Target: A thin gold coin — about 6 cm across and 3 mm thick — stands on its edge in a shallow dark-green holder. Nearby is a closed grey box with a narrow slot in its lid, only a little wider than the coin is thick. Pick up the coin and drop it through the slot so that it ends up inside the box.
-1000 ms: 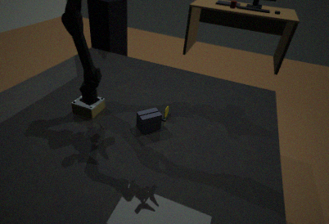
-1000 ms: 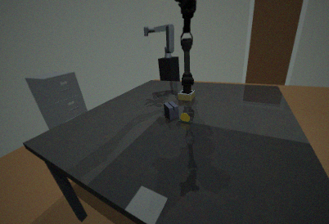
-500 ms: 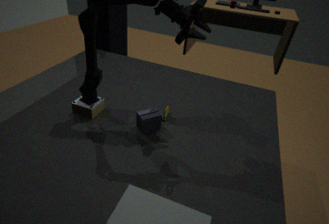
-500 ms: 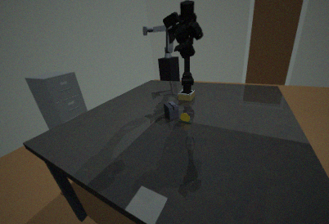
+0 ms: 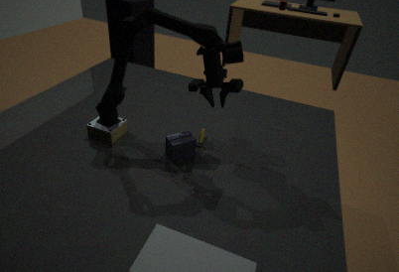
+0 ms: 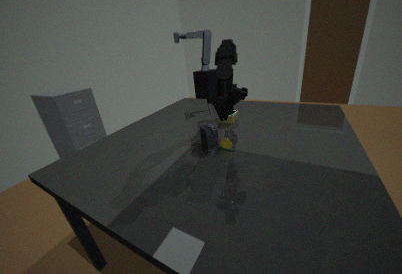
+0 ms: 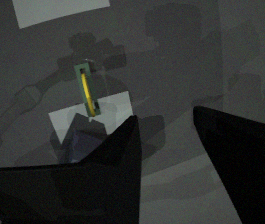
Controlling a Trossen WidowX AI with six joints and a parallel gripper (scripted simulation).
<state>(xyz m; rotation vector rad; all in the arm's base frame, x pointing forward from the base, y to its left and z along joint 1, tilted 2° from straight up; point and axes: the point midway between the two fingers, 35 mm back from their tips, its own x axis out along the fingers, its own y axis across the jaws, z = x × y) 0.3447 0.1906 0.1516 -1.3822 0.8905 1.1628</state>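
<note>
The gold coin is 4 cm behind my gripper tip, 2 cm to the right of it and 14 cm below it.
</note>
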